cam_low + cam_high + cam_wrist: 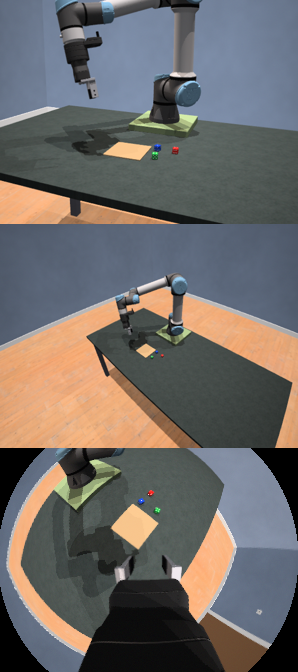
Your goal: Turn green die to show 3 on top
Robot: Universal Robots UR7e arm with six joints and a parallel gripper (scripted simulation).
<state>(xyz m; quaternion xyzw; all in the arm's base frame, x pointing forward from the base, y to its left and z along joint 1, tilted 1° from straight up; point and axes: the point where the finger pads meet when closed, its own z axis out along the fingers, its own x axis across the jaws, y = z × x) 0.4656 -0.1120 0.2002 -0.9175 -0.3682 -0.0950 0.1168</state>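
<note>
The blue die is 140 mm behind my hand, 190 mm to the left of it and 210 mm below it. Round my hand: red die 140 mm behind, 260 mm to the left, 210 mm below; tan mat 80 mm behind, 100 mm to the left, 220 mm below; green die 60 mm behind, 210 mm to the left, 210 mm below.
</note>
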